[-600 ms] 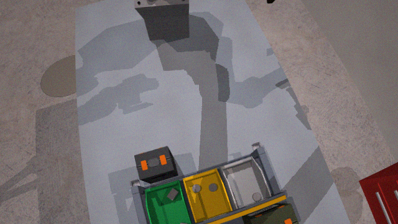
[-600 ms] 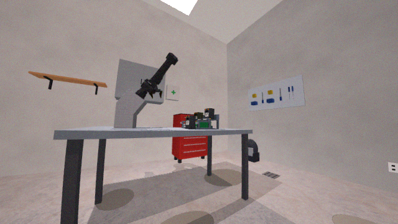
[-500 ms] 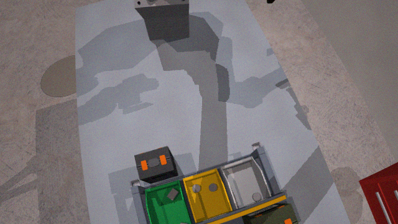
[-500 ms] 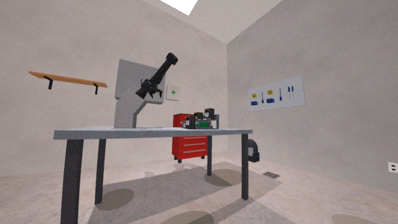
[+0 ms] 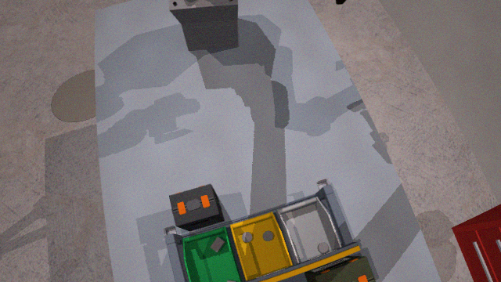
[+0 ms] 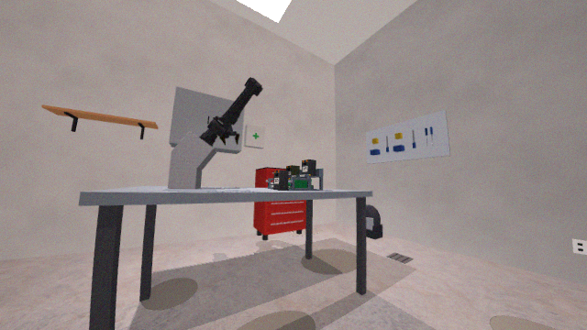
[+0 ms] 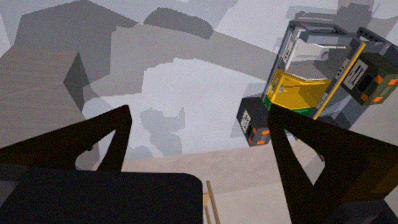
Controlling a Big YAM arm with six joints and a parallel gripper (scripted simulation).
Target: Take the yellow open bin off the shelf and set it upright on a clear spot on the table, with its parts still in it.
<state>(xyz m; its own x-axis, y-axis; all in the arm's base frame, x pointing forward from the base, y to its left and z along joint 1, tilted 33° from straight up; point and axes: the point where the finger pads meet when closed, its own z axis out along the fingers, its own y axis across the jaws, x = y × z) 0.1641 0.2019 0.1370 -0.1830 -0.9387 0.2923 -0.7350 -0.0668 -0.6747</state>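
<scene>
The yellow bin lies 360 mm ahead of my hand, 300 mm to the right of it and 300 mm below it. Also, from my hand: green bin (340 mm ahead, 410 mm to the right, 300 mm below); grey bin (380 mm ahead, 190 mm to the right, 300 mm below).
</scene>
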